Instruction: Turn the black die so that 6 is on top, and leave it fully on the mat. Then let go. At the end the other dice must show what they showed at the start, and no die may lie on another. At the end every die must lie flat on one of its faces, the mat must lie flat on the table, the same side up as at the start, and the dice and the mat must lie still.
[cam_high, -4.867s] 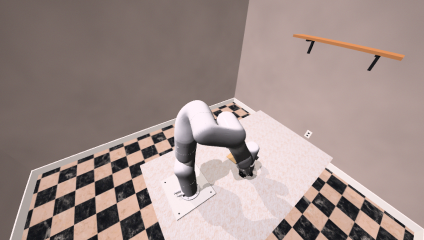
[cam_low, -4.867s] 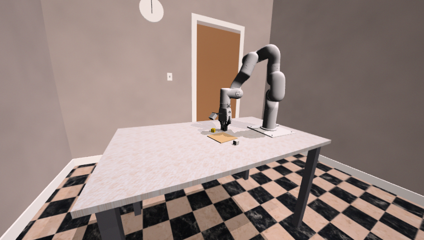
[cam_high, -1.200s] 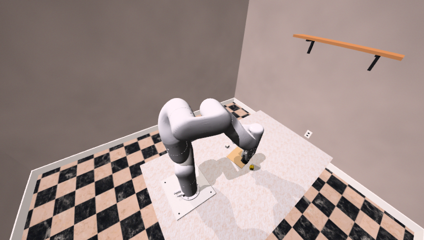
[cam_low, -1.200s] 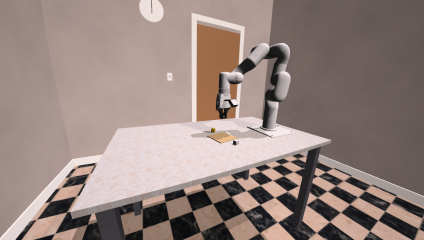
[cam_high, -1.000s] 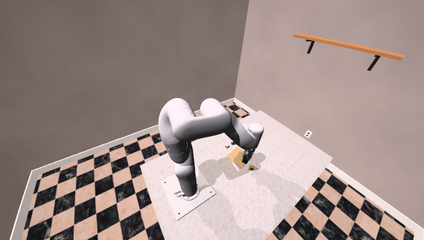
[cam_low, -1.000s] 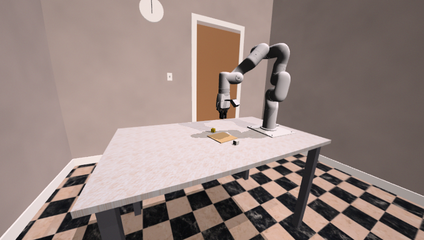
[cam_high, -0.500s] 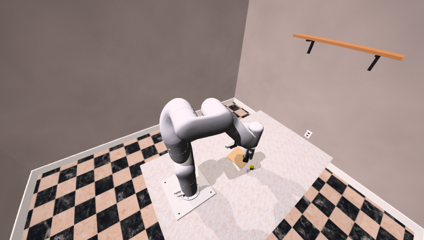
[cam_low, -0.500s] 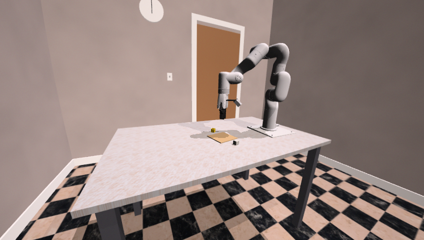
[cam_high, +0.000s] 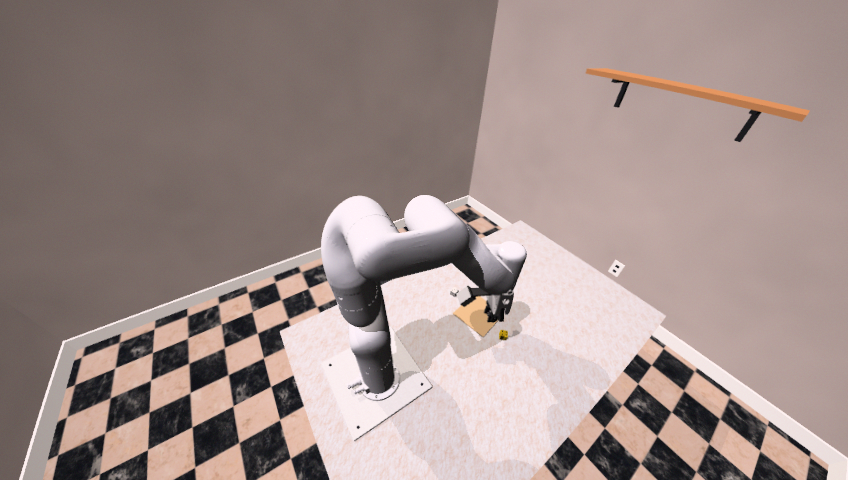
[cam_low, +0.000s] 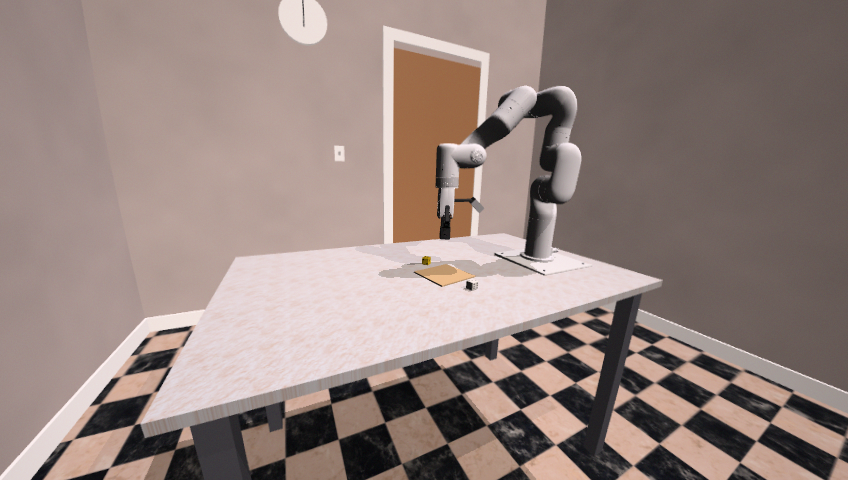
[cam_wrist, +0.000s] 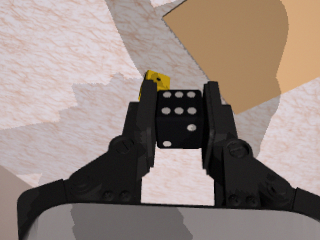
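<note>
The tan mat is 12 cm below my hand, 8 cm to the left of it and 3 cm ahead of it. Also, from my hand: white die: 20 cm to the left, 11 cm below, 1 cm ahead; black die: 1 cm below; yellow die: 11 cm below, 5 cm ahead, 4 cm to the right.
</note>
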